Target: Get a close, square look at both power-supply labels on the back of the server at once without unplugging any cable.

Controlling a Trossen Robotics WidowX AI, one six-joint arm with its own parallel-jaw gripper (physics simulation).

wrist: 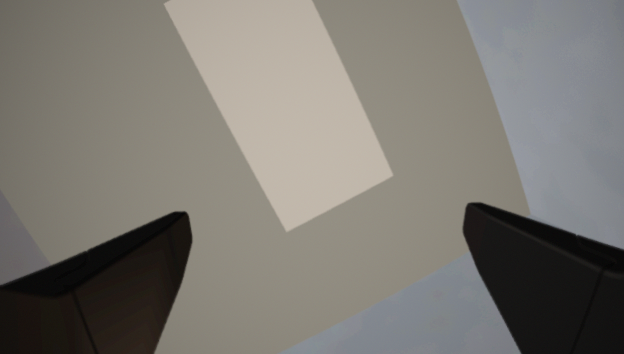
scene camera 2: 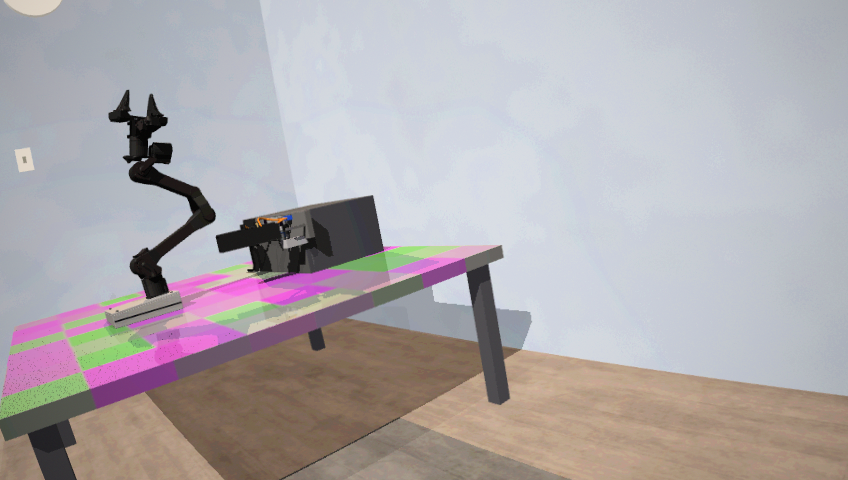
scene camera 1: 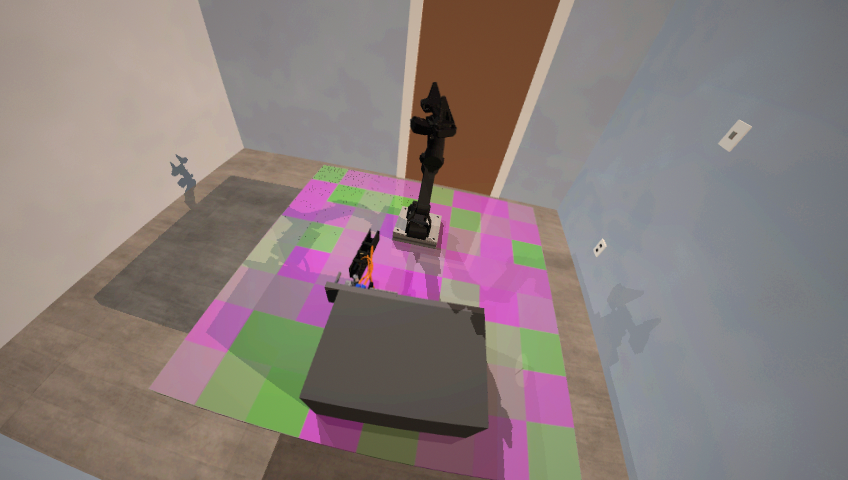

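Where they show: gripper, fingertip midpoint: (wrist: pixel 328 222) (scene camera 2: pixel 139 91) (scene camera 1: pixel 439 88); arm's base, link origin: (scene camera 2: pixel 157 295).
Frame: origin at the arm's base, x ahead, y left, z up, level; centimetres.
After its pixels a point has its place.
Observation:
The dark grey server (scene camera 1: pixel 404 356) {z 15.9, x 63.1, y 8.7 cm} (scene camera 2: pixel 351 237) {z 3.1, x 65.5, y -13.4 cm} stands on the table (scene camera 1: pixel 273 339) {z -4.8, x 61.3, y -35.3 cm} (scene camera 2: pixel 398 288) {z -6.4, x 45.6, y -64.2 cm}; its back faces the arm's base. A black hinged bar (scene camera 1: pixel 359 264) {z 11.6, x 34.8, y -13.4 cm} (scene camera 2: pixel 233 239) {z 12.1, x 23.5, y -14.8 cm} sticks out from one side of the back, with orange cables (scene camera 1: pixel 371 259) {z 12.9, x 32.5, y -9.8 cm} (scene camera 2: pixel 272 220) {z 14.7, x 40.2, y -8.1 cm} along it and blue plugs at the server end. The power-supply labels cannot be made out in any view. My gripper (scene camera 1: pixel 429 95) {z 63.3, x 8.3, y 1.9 cm} (scene camera 2: pixel 138 92) {z 63.3, x 8.3, y 1.9 cm} (wrist: pixel 328 222) {z 63.3, x 8.3, y 1.9 cm} is open and empty, high above the arm's base and well apart from the server. Its fingers point up, and the wrist view shows the ceiling.
The arm's pale base plate (scene camera 1: pixel 414 239) {z -1.4, x 4.9, y 1.2 cm} (scene camera 2: pixel 144 311) {z -2.3, x -6.4, y -9.2 cm} is on the table, facing the server's back. The black bar stands out between server and base, to one side. A brown door (scene camera 1: pixel 476 77) is behind the arm. A bright ceiling panel (wrist: pixel 287 105) shows in the wrist view.

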